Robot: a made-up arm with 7 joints. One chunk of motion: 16 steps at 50 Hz.
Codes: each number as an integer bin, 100 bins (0 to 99) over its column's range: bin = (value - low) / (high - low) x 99, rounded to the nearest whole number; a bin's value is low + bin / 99 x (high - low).
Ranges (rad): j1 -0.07..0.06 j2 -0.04..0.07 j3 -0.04..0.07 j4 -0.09..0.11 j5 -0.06..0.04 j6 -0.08..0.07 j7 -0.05..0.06
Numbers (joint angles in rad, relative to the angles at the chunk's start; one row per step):
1: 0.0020 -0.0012 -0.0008 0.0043 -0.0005 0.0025 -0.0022
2: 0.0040 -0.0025 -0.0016 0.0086 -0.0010 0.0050 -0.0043
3: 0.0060 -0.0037 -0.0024 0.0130 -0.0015 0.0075 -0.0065
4: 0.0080 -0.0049 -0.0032 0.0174 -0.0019 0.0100 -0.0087
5: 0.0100 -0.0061 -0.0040 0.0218 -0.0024 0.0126 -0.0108
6: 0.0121 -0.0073 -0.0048 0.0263 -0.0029 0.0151 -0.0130
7: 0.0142 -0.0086 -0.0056 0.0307 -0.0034 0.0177 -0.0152
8: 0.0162 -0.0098 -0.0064 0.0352 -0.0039 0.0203 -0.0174
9: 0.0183 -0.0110 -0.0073 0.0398 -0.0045 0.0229 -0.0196
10: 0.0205 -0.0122 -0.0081 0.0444 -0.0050 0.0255 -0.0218
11: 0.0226 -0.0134 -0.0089 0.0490 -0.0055 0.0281 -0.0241
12: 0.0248 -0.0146 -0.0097 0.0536 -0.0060 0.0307 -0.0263
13: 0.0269 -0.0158 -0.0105 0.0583 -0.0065 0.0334 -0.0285
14: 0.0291 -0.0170 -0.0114 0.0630 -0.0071 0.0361 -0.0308
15: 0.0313 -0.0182 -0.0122 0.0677 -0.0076 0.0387 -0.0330
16: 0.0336 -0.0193 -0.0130 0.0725 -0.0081 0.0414 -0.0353
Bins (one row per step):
1: 55 35 35 47 59 54 43
2: 56 34 35 49 58 56 41
3: 58 33 34 51 58 58 39
4: 59 32 33 53 58 59 37
5: 61 31 32 55 57 61 35
6: 63 29 32 58 57 63 33
7: 64 28 31 60 56 64 31
8: 66 27 30 62 56 66 29
9: 67 26 29 64 55 68 27
10: 69 25 29 67 54 70 25
11: 71 24 28 69 54 71 23
12: 72 23 27 71 53 73 21
13: 74 22 27 73 53 75 19
14: 75 21 26 76 52 77 17
15: 77 20 25 78 52 78 15
16: 79 19 24 80 51 80 13

